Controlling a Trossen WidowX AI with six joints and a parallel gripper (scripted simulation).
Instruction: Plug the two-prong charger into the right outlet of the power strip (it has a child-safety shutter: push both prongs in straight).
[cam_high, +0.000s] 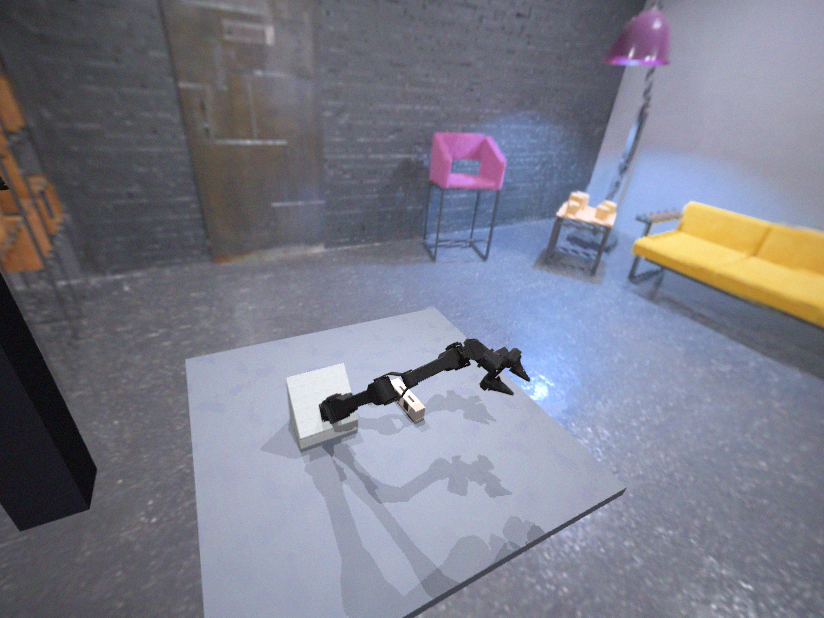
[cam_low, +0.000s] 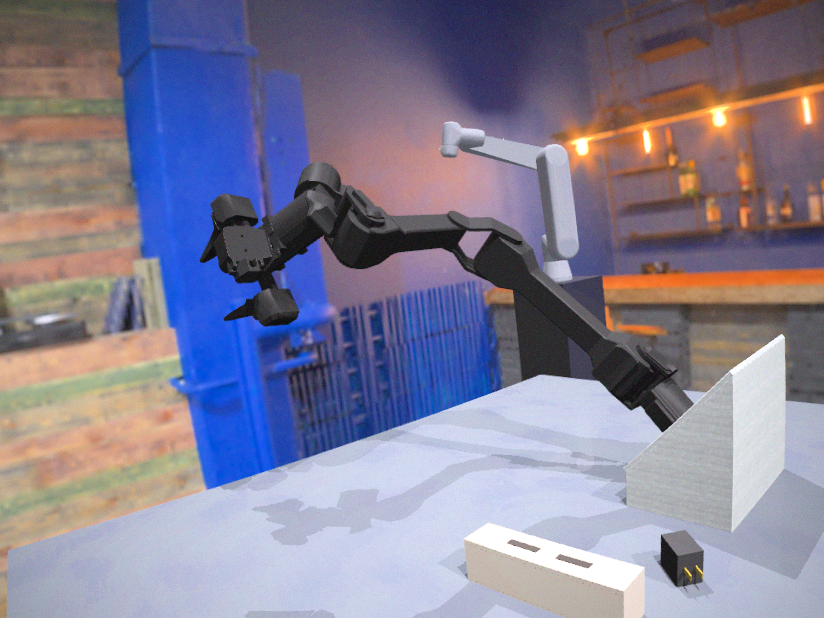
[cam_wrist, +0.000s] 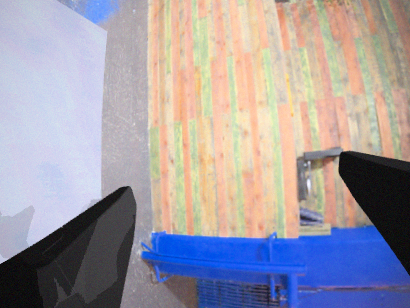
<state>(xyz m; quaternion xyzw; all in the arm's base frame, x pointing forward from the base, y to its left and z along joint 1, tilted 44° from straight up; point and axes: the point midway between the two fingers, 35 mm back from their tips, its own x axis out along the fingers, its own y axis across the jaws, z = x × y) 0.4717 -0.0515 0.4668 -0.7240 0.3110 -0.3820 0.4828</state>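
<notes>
Right now my gripper tip is 280 mm past the dark grey charger, 510 mm to the right of it and 350 mm above it.
</notes>
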